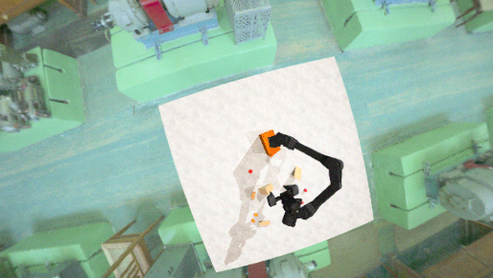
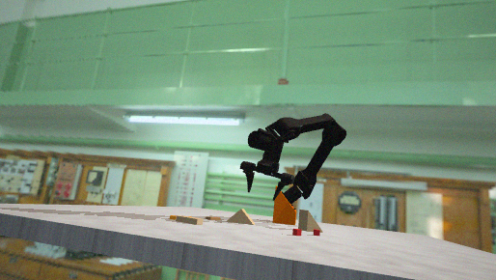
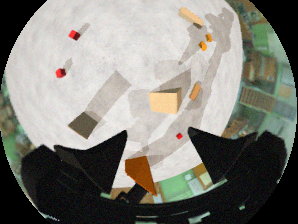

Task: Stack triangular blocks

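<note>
The tan triangular block is 20 mm ahead of my gripper tip, 60 mm to the right of it and 70 mm below it.
</note>
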